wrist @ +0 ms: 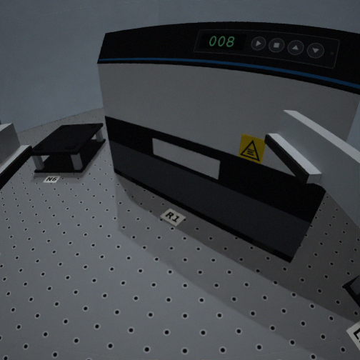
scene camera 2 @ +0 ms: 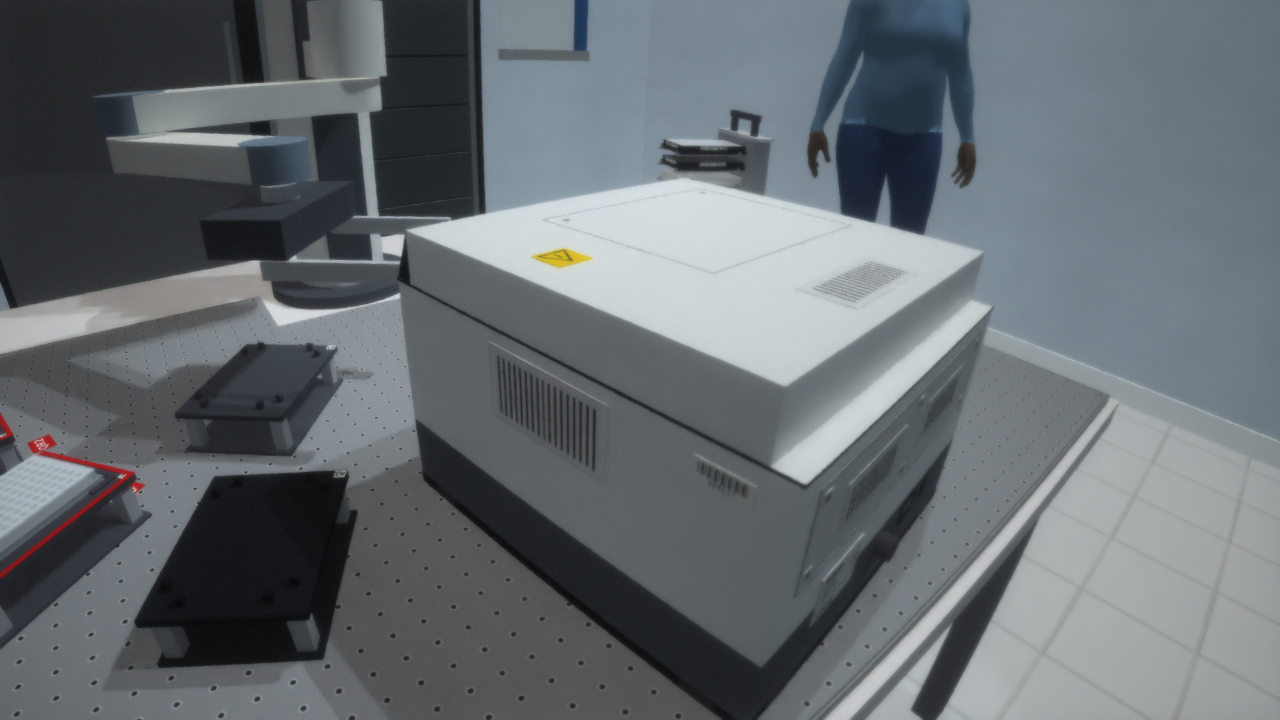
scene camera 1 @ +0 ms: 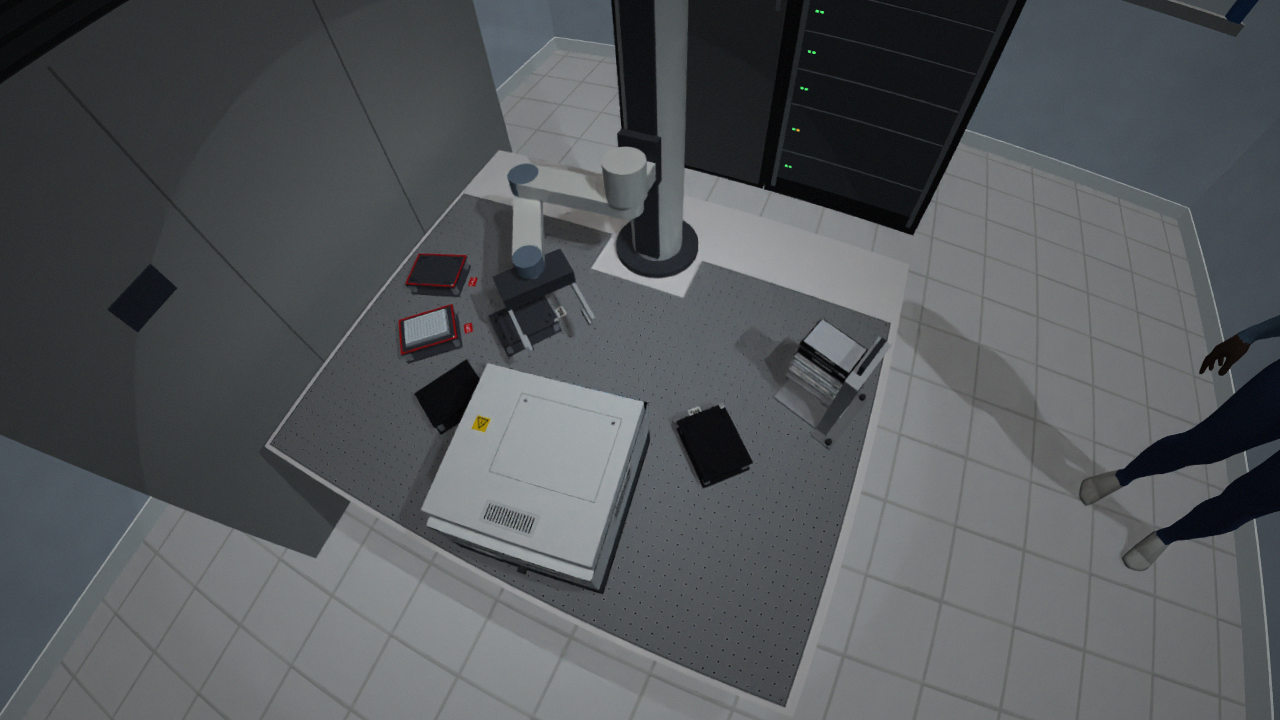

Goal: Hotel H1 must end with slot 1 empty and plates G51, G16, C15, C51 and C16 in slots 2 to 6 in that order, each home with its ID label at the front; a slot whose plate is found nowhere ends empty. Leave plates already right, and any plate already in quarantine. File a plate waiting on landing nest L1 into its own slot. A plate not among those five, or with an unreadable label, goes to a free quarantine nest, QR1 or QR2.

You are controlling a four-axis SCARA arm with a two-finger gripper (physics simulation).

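Frame: origin at the arm's base, x back, y right, z up, level; metres.
Seen in the pictures: gripper, fingertip midpoint: (scene camera 1: 561,335); arm's base, origin of the base link: (scene camera 2: 344,283) (scene camera 1: 657,246).
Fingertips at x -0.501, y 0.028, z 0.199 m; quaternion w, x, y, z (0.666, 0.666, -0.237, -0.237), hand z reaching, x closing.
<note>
Pixels of each thing's top centre, then the offset from my fingertips to it. "*": a spot on its surface instead.
- white plate, middle of its top: (scene camera 2: 3,502) (scene camera 1: 425,325) dx -0.054, dy +0.428, dz -0.122 m
- red-rimmed quarantine nest, surface spot: (scene camera 1: 401,345) * dx -0.128, dy +0.467, dz -0.136 m
- red-rimmed nest, middle of its top: (scene camera 1: 435,268) dx +0.133, dy +0.534, dz -0.130 m
- large white machine, middle of its top: (scene camera 2: 712,235) (scene camera 1: 533,455) dx -0.301, dy -0.111, dz +0.069 m
- Dark nest N6, middle of its top: (scene camera 1: 714,440) dx -0.054, dy -0.405, dz -0.131 m
My gripper (scene camera 1: 557,333) (wrist: 145,127) is open and empty, raised above the table beside a dark nest (scene camera 1: 521,324) (scene camera 2: 259,380). That nest bears no plate; its table label is cut off in the wrist view, so I cannot read its full name. Hotel H1 (scene camera 1: 839,404) stands at the table's right side, holding a stack of light plates; its upper part shows behind the white machine in scene camera 2. Its slots and plate IDs are too small to tell. A white plate (scene camera 1: 426,327) (scene camera 2: 44,492) sits on one red-rimmed quarantine nest (scene camera 1: 401,345). The other red-rimmed nest (scene camera 1: 436,270) bears no plate.
A large white machine (scene camera 1: 546,456) (scene camera 2: 590,385) (wrist: 210,105), labelled R1, stands mid-table with display 008. Dark nest N6 (scene camera 1: 713,445) (wrist: 69,138) stands beside it. Another dark nest (scene camera 1: 447,394) (scene camera 2: 246,546) stands on its other side. A person stands beyond the table.
</note>
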